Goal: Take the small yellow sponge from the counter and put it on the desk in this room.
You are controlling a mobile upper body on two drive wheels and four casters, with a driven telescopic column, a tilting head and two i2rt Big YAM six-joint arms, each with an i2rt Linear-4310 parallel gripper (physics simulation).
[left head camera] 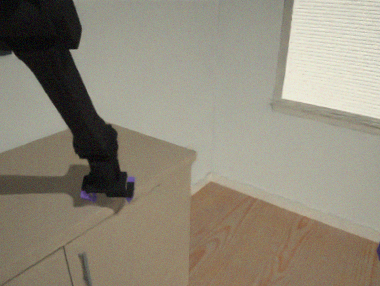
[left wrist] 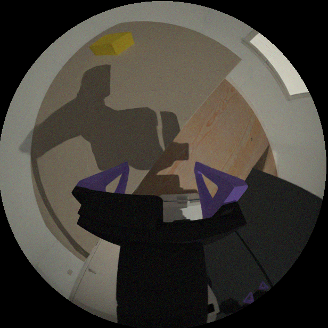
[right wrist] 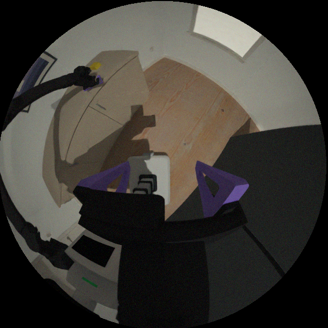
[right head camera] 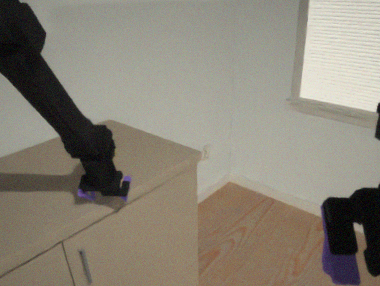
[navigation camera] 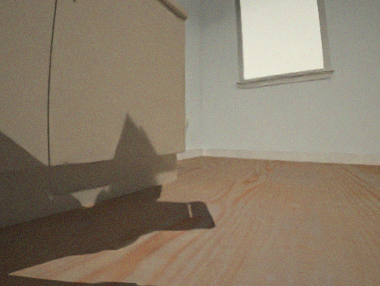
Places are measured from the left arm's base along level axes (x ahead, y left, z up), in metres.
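Where they show: left gripper, between the fingertips: [left head camera: 112,200] [right head camera: 110,199]; right gripper, between the fingertips: [right head camera: 371,266].
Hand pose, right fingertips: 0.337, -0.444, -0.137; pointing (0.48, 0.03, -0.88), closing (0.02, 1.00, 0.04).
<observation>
After its pixels a point has its place, as x, y, z.
The small yellow sponge [left wrist: 112,45] [right wrist: 95,66] lies on the beige counter [left head camera: 30,225] {0.763, 0.210, -0.443} [right head camera: 155,147] {1.248, -0.071, -0.442} [left wrist: 175,60] [right wrist: 117,62]. It does not show in the head views, where my left arm covers part of the counter top. My left gripper [left head camera: 109,193] {0.863, 0.004, -0.429} [right head camera: 105,192] {0.863, 0.004, -0.429} [left wrist: 161,165] [right wrist: 97,84] is open and empty, over the counter near its front edge. The sponge is beyond its fingertips, at the upper left of the left wrist view. My right gripper [right head camera: 357,257] {0.337, -0.444, -0.137} [right wrist: 162,164] is open and empty, away from the counter. I cannot identify the desk.
A large dark flat surface [left wrist: 285,225] [right wrist: 285,175] spreads at the right of both wrist views. The white robot base [right wrist: 161,175] stands beside the counter on the wooden floor [left head camera: 240,235] {1.760, -0.614, -1.352} [navigation camera: 280,225] {0.724, -0.471, -1.353}. A window [left head camera: 335,55] {1.971, -1.138, -0.165} [right head camera: 345,55] {1.999, -1.102, -0.191} [navigation camera: 280,40] {1.911, -1.214, -0.144} is in the wall beyond.
</observation>
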